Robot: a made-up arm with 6 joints.
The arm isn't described. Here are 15 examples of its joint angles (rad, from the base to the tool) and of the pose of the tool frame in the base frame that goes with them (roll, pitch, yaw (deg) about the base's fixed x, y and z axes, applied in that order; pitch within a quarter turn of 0, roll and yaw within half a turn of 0; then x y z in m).
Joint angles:
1: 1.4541 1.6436 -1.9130 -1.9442 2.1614 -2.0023
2: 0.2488 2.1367 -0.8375 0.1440 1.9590 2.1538
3: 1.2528 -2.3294 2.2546 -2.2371 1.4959 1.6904
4: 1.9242 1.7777 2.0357 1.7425 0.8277 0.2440
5: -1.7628 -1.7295 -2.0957 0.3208 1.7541 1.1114
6: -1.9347 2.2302 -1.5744 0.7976 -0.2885 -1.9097
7: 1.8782 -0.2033 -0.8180 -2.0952 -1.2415 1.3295
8: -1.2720 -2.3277 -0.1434 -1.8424 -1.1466 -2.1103
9: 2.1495 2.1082 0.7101 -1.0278 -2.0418 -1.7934
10: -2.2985 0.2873 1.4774 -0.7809 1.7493 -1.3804
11: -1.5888 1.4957 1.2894 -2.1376 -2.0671 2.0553
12: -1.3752 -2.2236 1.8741 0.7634 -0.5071 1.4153
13: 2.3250 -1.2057 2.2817 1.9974 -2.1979 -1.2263
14: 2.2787 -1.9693 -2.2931 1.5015 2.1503 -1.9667
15: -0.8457 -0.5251 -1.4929 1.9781 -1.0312 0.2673
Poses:
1: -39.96 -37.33 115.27 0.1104 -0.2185 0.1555
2: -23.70 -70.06 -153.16 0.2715 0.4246 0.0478
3: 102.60 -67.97 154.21 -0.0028 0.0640 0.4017
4: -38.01 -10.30 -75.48 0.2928 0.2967 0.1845
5: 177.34 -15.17 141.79 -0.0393 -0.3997 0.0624
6: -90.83 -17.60 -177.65 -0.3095 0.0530 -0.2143
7: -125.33 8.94 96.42 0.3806 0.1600 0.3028
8: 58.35 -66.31 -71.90 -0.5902 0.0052 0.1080
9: -169.92 67.82 -154.31 0.6109 -0.0255 0.1972
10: 167.36 37.76 -66.74 -0.0709 -0.3155 -0.2931
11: -150.59 -27.06 46.01 -0.1986 -0.2523 0.1410
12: 95.55 -40.39 159.95 -0.1495 0.2529 0.5068
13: -64.75 65.43 -49.37 -0.0054 -0.0733 0.1395
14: -22.48 -43.41 116.46 0.2551 0.3469 0.1598
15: 0.46 66.85 15.96 -0.1625 0.0671 0.4602
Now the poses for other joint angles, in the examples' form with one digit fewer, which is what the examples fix.
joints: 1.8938 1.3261 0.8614 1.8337 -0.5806 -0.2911
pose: -104.7 -30.9 -170.6 0.454 0.013 -0.039
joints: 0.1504 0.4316 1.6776 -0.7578 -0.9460 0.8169
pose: -17.6 63.1 124.8 -0.356 0.315 -0.269
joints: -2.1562 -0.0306 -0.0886 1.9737 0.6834 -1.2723
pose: 77.4 50.3 80.1 -0.379 -0.279 0.180
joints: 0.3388 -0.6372 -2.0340 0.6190 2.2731 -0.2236
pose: -117.3 -9.9 -15.7 -0.148 0.217 0.455
